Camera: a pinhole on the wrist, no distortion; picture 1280 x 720 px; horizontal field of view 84.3 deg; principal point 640.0 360.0 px. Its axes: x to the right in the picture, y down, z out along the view. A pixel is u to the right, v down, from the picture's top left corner.
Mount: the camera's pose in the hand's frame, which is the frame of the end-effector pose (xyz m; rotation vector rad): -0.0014 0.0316 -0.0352 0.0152 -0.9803 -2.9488
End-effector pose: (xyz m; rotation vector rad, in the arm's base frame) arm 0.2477 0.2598 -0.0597 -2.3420 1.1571 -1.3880
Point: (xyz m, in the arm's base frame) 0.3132 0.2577 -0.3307
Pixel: 1112.6 595.0
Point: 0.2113 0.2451 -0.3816
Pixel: 1226.3 290.2
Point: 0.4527 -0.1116 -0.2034
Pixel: 238.2 492.1
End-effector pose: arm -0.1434 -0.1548 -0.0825 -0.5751 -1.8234 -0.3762
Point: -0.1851 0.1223 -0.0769
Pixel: 437.4 329.9
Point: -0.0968 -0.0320 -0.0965
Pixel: 613.3 122.8
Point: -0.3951 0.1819 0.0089
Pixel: 210.8 652.5
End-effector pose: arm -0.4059 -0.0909 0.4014 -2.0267 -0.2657 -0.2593
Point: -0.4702 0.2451 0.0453
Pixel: 852.8 684.8
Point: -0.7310 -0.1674 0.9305
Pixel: behind the camera
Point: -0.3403 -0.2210 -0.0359
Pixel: outside the picture
